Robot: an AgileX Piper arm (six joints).
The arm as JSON. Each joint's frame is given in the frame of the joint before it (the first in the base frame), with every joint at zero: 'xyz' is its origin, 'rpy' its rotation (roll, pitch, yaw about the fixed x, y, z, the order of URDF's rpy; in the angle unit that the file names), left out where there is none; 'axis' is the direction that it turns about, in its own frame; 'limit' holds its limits. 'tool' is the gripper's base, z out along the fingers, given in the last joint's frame.
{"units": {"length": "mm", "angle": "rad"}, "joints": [
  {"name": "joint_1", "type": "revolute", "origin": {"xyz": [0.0, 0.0, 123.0]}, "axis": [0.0, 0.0, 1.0], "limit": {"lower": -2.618, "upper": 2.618}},
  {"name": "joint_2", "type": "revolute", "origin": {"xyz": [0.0, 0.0, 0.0], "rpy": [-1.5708, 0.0, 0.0]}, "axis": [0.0, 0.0, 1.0], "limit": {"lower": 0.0, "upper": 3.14}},
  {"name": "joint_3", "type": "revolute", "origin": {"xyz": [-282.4, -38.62, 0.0]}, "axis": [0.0, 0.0, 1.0], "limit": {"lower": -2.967, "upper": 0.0}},
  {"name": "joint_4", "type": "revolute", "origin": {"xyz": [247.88, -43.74, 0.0], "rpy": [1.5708, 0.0, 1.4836]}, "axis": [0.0, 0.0, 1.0], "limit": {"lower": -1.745, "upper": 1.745}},
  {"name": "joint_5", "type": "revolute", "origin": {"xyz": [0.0, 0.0, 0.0], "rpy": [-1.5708, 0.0, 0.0]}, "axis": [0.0, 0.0, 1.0], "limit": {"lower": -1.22, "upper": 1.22}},
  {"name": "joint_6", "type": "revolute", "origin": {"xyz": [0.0, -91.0, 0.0], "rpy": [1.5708, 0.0, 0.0]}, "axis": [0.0, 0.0, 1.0], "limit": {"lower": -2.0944, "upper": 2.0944}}
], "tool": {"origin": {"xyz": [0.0, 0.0, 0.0]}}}
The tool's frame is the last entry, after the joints.
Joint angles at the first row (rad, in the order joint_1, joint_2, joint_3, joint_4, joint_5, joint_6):
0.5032 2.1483 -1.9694 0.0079 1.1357 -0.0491
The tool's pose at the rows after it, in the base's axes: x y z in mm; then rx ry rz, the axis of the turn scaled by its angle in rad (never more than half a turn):
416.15, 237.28, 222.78, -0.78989, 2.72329, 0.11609
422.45, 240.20, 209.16, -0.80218, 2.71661, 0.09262
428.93, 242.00, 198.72, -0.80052, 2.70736, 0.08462
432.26, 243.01, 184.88, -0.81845, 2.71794, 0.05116
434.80, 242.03, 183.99, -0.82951, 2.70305, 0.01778
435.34, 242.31, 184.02, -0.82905, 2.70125, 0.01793
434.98, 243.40, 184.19, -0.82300, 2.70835, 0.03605
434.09, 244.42, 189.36, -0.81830, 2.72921, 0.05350
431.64, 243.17, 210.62, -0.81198, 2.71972, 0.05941
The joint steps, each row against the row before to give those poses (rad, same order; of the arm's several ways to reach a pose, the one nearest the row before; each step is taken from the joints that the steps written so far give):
0.0134 0.0632 0.0001 0.0014 -0.0342 -0.0018
0.0018 0.0372 -0.0130 -0.0175 -0.0241 -0.0023
-0.0022 0.0322 -0.0168 -0.0077 -0.0236 0.0000
0.0019 0.0316 -0.0055 -0.0214 -0.0065 0.0000
0.0000 0.0064 -0.0074 -0.0271 -0.0048 -0.0004
0.0000 0.0022 -0.0040 -0.0003 -0.0001 0.0000
0.0000 0.0018 -0.0047 0.0146 0.0051 0.0000
0.0000 0.0022 -0.0267 0.0175 0.0401 0.0000
0.0000 -0.0266 -0.0337 0.0023 0.0488 0.0000

